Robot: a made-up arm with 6 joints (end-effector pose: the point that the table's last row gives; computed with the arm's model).
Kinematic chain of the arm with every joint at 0, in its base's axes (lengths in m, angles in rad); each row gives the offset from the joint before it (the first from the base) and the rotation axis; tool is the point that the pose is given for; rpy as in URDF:
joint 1: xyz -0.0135 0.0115 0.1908 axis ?
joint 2: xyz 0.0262 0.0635 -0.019 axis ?
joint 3: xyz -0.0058 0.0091 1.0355 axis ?
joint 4: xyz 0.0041 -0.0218 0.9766 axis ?
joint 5: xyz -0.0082 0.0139 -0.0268 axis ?
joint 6: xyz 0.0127 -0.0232 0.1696 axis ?
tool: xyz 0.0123 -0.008 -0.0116 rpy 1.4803 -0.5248 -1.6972
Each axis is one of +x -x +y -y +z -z.
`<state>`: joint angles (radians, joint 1 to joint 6).
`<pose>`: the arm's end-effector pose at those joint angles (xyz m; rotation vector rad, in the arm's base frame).
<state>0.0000 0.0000 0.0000 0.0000 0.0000 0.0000</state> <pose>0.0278 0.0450 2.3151 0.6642 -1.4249 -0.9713</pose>
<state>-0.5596 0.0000 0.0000 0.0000 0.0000 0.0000</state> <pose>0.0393 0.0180 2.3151 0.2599 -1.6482 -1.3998</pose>
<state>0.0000 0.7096 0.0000 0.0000 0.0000 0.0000</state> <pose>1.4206 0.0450 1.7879 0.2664 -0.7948 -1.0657</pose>
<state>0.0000 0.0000 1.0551 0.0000 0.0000 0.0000</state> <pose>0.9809 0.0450 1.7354 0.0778 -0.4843 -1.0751</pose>
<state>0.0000 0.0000 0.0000 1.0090 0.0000 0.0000</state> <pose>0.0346 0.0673 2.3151 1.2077 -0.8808 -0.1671</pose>
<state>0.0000 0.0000 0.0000 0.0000 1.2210 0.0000</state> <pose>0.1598 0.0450 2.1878 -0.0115 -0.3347 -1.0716</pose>
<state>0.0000 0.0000 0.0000 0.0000 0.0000 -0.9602</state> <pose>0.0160 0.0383 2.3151 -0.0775 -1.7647 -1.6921</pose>
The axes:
joint 1: +z
joint 2: +y
joint 3: +y
joint 4: +z
joint 5: +y
joint 6: +z

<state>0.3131 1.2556 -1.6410 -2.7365 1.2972 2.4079</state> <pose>0.4847 0.1609 1.3618 -2.2092 1.7323 1.0941</pose>
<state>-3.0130 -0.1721 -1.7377 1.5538 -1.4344 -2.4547</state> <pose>1.0381 0.2628 0.8801 0.5662 2.3720 0.2614</pose>
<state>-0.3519 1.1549 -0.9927 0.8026 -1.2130 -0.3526</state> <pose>0.9512 -0.4181 1.6208 1.6917 -1.9859 -1.0627</pose>
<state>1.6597 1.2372 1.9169 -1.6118 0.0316 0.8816</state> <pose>-0.1289 0.9958 -0.5905 -1.7612 -0.4258 1.1096</pose>
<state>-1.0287 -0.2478 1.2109 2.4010 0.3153 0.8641</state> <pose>0.4014 -0.4849 1.8315 2.2421 0.2526 0.4610</pose>
